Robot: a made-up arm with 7 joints. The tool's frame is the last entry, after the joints. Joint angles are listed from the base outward.
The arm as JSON. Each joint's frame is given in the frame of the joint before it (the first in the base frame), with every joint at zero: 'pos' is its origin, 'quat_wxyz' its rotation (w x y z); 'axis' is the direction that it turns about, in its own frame. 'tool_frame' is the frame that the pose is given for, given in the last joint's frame.
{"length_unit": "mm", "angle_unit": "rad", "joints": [
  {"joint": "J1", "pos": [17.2, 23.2, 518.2], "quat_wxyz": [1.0, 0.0, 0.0, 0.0], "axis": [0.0, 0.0, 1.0]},
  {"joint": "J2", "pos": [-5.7, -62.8, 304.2], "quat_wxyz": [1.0, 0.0, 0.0, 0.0], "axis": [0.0, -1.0, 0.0]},
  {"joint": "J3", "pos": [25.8, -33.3, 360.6], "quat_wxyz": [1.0, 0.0, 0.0, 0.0], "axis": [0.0, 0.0, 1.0]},
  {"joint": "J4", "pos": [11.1, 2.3, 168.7], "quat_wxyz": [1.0, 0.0, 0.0, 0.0], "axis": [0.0, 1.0, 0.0]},
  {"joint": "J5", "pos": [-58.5, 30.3, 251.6], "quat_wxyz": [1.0, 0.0, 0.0, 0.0], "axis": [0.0, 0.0, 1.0]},
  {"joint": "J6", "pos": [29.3, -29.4, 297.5], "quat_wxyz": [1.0, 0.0, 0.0, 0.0], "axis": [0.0, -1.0, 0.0]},
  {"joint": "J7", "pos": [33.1, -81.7, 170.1], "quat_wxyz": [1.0, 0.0, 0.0, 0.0], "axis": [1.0, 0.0, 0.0]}
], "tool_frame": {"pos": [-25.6, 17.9, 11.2], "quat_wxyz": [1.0, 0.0, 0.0, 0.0]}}
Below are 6 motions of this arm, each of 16 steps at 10 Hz.
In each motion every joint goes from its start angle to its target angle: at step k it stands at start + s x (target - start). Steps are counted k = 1, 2, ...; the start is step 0. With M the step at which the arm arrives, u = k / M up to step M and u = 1 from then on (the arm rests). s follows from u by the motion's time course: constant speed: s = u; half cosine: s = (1 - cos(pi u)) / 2; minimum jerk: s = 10 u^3 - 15 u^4 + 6 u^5.
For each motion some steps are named. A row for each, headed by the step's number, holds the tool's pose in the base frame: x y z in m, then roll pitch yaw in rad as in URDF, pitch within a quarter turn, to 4 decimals.
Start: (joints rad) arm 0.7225 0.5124 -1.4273 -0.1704 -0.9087 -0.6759 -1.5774
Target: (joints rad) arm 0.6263 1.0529 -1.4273 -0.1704 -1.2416 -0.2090 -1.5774
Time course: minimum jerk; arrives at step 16
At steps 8, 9, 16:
8: -0.7546 -0.4803 1.5887 -0.6550 0.8515 -1.3044
9: -0.8005 -0.4904 1.5367 -0.6270 0.8737 -1.3481
16: -0.9315 -0.5046 1.3510 -0.5740 0.9749 -1.5041

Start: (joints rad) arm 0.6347 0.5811 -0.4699 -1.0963 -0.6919 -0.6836 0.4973
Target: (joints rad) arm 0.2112 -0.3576 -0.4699 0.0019 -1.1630 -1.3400 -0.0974
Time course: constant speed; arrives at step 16
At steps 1, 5, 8, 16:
1: -0.7624 -0.4786 1.3068 1.5388 -0.4009 -0.5135
5: -0.5960 -0.3595 1.6568 1.1094 0.1153 -0.4301
8: -0.3796 -0.2646 1.8412 0.8351 0.5300 -0.5256
16: 0.3472 -0.1574 1.9012 -1.0790 1.1350 -2.3614

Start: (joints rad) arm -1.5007 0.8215 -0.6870 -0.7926 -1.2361 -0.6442 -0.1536
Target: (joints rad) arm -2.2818 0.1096 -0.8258 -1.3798 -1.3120 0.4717 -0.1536
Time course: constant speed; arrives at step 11
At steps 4, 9, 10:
4: 0.4934 0.8120 1.2359 1.3155 0.0885 2.5487
9: 0.7078 0.2930 1.2935 1.3198 -0.1301 1.5526
10: 0.7037 0.1853 1.2901 1.3514 -0.1729 1.3557

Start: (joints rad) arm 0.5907 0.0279 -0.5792 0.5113 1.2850 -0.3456 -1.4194
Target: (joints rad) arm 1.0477 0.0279 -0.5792 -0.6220 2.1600 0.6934 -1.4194
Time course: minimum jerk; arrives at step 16
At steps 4, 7, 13, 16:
4: 0.3850 0.0430 1.9849 -1.0378 0.2770 1.5358
7: 0.1613 0.0279 2.0538 -1.3674 -0.0712 1.8054
13: -0.1979 -0.1375 1.9456 -1.9464 -0.2806 2.8022
16: -0.2181 -0.1546 1.9248 -1.9746 -0.2664 2.8912

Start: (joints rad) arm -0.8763 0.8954 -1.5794 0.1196 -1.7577 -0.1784 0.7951
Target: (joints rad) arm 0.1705 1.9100 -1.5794 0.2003 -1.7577 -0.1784 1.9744
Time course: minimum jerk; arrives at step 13
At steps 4, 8, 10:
4: -0.8652 0.7245 1.4457 0.3631 1.1677 1.8722
8: -1.2663 0.1501 0.7793 -0.8033 1.2799 0.7373
10: -1.2245 -0.1339 0.5144 -0.9395 1.1183 0.6145

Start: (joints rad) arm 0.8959 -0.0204 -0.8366 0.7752 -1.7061 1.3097 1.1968
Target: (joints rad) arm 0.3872 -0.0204 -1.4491 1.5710 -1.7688 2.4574 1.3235
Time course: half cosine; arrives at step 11
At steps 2, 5, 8, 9, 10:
2: 0.4709 0.1854 1.8489 -0.3741 -0.7340 -0.2426
5: 0.5634 -0.0052 1.7011 -0.6024 -0.3914 -0.1666
8: 0.4973 -0.2542 1.5543 -0.5131 0.0276 -0.1944
9: 0.4585 -0.3050 1.5251 -0.4500 0.1094 -0.1931
10: 0.4302 -0.3346 1.5075 -0.4022 0.1556 -0.1889

